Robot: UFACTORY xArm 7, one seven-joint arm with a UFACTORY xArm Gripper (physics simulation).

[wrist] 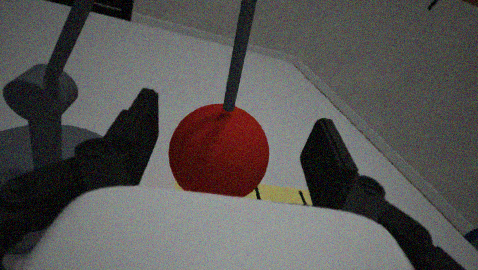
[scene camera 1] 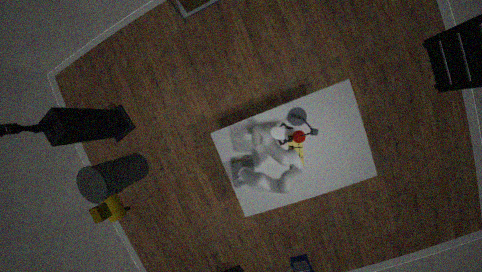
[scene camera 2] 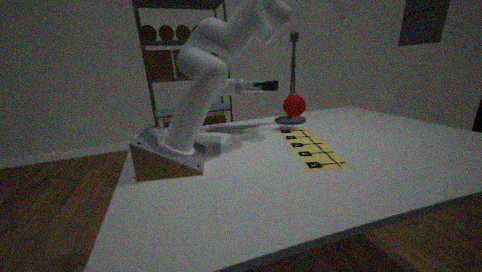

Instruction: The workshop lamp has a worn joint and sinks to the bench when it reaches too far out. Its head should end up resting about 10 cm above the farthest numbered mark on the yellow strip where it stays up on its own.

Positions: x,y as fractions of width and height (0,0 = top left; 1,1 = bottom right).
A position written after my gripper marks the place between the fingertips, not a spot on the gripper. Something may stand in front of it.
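Through the wrist camera I can see my gripper (wrist: 0.49,0.47), and that same view gives me a yellow strip (wrist: 0.55,0.71).
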